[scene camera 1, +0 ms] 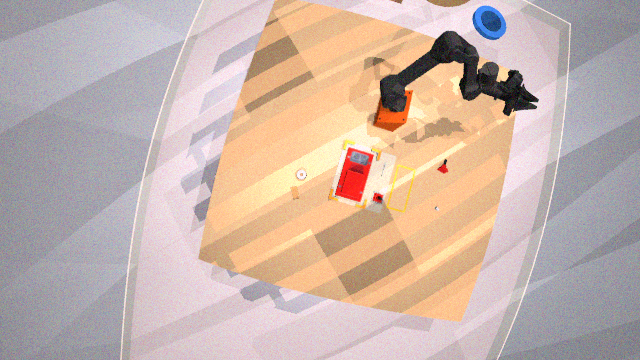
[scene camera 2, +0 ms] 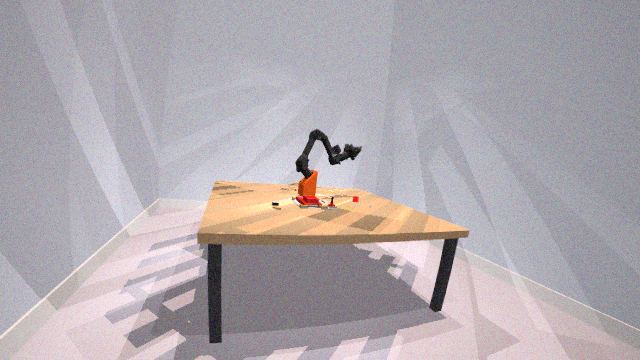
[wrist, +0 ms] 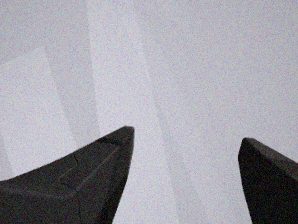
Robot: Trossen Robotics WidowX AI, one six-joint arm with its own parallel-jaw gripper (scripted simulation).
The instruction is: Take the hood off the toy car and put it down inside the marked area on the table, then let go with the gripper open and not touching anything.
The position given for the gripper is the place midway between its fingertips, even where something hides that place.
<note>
In view: the gripper (scene camera 1: 537, 104).
The gripper also shows in the wrist view (wrist: 187, 142).
</note>
